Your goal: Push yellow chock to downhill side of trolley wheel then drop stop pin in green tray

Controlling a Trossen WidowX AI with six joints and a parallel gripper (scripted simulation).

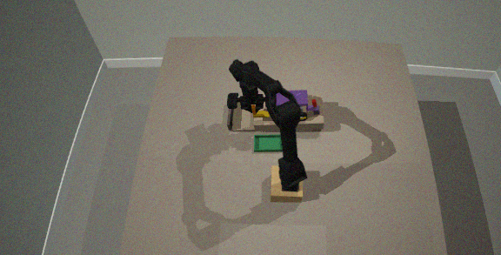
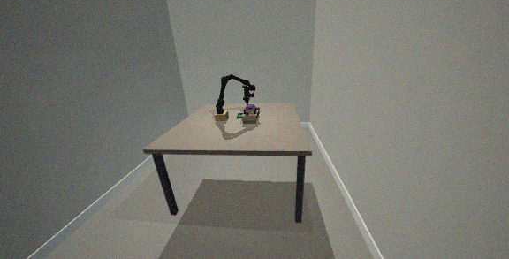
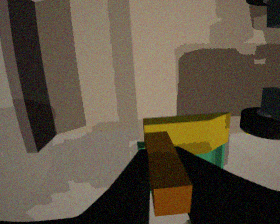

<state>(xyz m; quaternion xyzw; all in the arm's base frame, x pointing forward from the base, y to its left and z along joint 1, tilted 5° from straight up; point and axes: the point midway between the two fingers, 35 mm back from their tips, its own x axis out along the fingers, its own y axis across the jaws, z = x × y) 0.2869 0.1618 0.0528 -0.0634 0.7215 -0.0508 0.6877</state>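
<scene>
The red-headed stop pin is 40 mm ahead of my gripper tip, 250 mm to the right of it and 10 mm above it. Also, from my gripper tip: raised end wall 50 mm ahead, 110 mm to the left, 90 mm below; yellow chock 20 mm to the right; purple-topped trolley 60 mm ahead, 150 mm to the right, 10 mm below.
</scene>
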